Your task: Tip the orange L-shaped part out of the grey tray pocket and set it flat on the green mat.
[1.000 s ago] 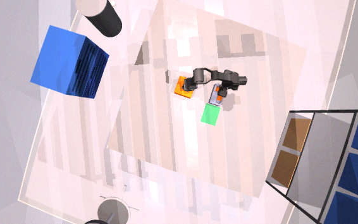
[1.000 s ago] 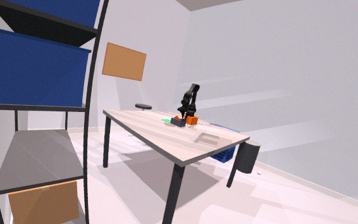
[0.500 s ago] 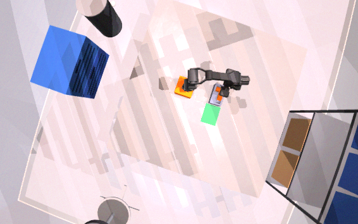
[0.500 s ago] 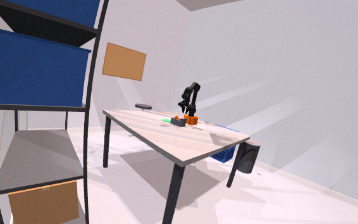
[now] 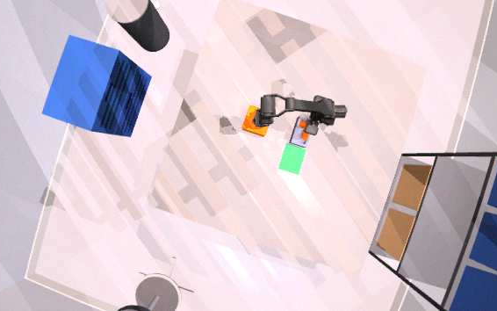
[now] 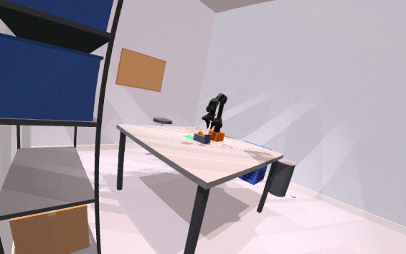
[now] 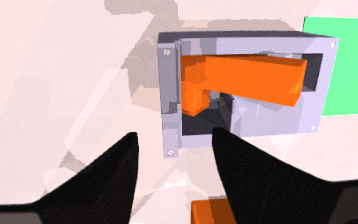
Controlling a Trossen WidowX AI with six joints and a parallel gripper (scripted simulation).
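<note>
Right now my gripper tip is 10 cm above the orange L-shaped part and 4 cm to the left of it. Round my gripper tip: green mat: 22 cm to the right, 16 cm below, 4 cm ahead.
</note>
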